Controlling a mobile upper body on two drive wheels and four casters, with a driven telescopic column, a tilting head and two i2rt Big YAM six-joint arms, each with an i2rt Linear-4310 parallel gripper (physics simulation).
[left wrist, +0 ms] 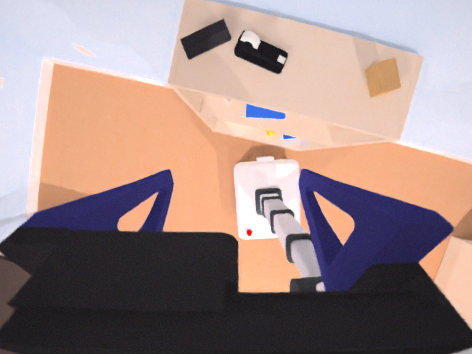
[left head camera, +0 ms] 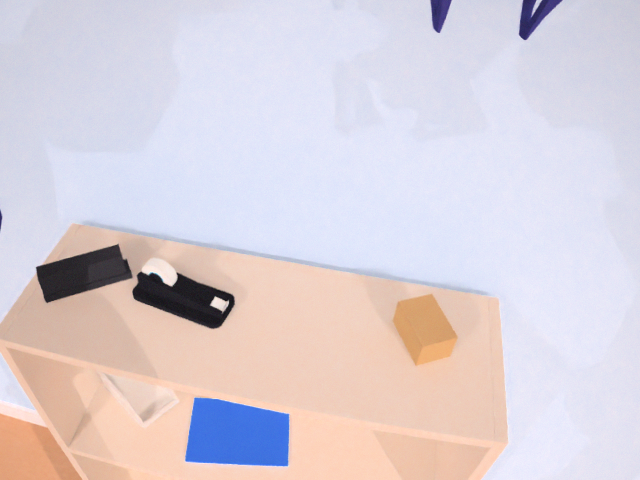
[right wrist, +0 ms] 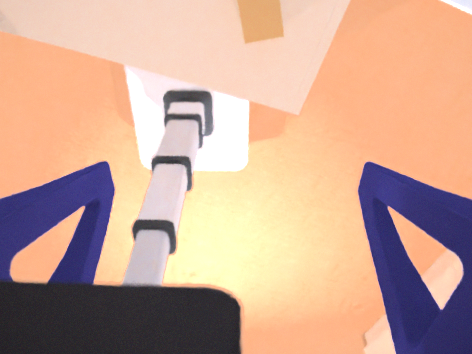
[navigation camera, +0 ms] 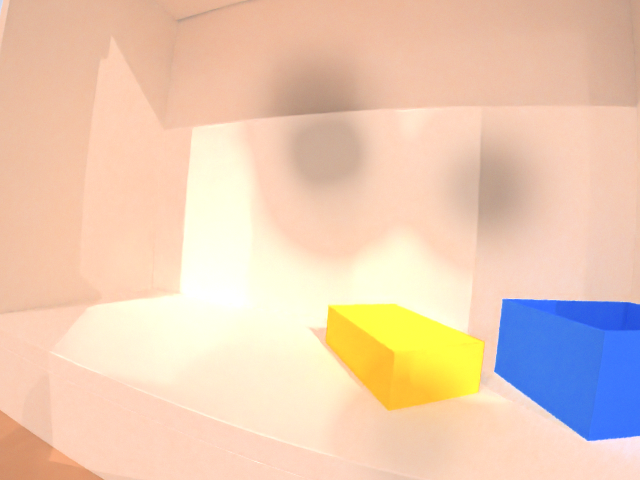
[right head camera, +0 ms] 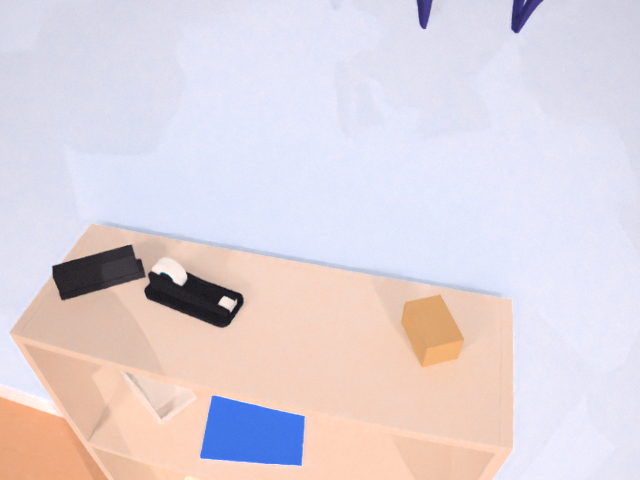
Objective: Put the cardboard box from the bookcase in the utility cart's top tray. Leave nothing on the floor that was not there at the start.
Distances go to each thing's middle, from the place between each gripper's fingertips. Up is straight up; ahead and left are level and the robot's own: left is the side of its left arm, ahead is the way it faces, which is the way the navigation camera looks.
Now: left hand 340 mm short of the black tape dispenser (left head camera: 159, 286), 100 mm to the left of it and 430 mm above it. Round my left hand: blue book (left head camera: 222, 432) 290 mm ahead, 170 mm to the right, 850 mm below; brown cardboard box (right head camera: 435, 337) 230 mm ahead, 470 mm to the right, 440 mm below; black block (left head camera: 95, 269) 380 mm ahead, 70 mm to the left, 440 mm below.
My right gripper is now 20 mm past the brown cardboard box, 30 mm to the left of it and 460 mm above it. Round my right hand: blue book: 40 mm ahead, 270 mm to the left, 870 mm below; then black tape dispenser: 90 mm ahead, 350 mm to the left, 450 mm below; then black block: 130 mm ahead, 510 mm to the left, 460 mm below.
